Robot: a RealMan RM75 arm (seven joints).
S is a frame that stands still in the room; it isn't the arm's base.
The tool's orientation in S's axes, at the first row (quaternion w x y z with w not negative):
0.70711 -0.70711 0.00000 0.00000
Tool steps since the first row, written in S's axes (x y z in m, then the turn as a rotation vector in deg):
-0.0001 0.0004 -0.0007 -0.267 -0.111 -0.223
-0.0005 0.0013 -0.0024 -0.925 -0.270 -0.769
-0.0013 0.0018 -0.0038 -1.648 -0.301 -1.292
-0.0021 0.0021 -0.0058 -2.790 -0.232 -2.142
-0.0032 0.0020 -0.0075 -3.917 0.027 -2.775
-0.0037 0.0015 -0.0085 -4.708 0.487 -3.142
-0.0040 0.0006 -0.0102 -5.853 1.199 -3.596
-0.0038 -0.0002 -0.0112 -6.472 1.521 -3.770
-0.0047 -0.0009 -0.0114 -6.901 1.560 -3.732
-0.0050 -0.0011 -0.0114 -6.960 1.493 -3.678
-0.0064 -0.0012 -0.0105 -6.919 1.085 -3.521
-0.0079 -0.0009 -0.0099 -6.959 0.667 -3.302
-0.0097 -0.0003 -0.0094 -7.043 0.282 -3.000
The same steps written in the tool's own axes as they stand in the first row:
-0.0001 0.0007 0.0004 -0.267 0.223 -0.111
-0.0005 0.0024 0.0013 -0.925 0.769 -0.270
-0.0013 0.0038 0.0018 -1.648 1.292 -0.301
-0.0021 0.0058 0.0021 -2.790 2.142 -0.232
-0.0032 0.0075 0.0020 -3.917 2.775 0.027
-0.0037 0.0085 0.0015 -4.708 3.142 0.487
-0.0040 0.0102 0.0006 -5.853 3.596 1.199
-0.0038 0.0112 -0.0002 -6.472 3.770 1.521
-0.0047 0.0114 -0.0009 -6.901 3.732 1.560
-0.0050 0.0114 -0.0011 -6.960 3.678 1.493
-0.0064 0.0105 -0.0012 -6.919 3.521 1.085
-0.0079 0.0099 -0.0009 -6.959 3.302 0.667
-0.0097 0.0094 -0.0003 -7.043 3.000 0.282

